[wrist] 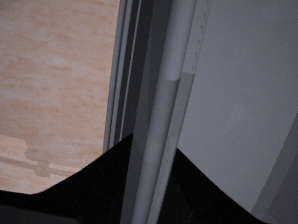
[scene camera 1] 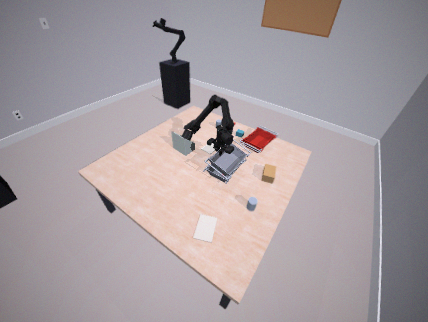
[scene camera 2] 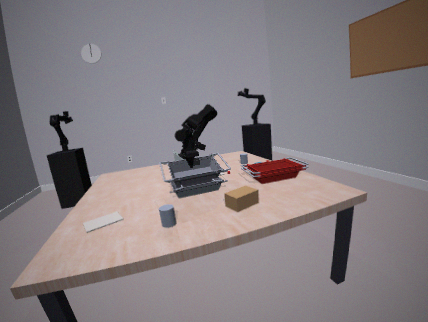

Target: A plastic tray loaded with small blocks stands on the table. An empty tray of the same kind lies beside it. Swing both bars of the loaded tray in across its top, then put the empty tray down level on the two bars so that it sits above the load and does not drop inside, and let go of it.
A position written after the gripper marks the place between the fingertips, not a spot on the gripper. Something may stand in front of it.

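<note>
A grey tray (scene camera 2: 206,167), (scene camera 1: 226,163), (wrist: 212,86) is present, as is the gripper (wrist: 147,145).
</note>
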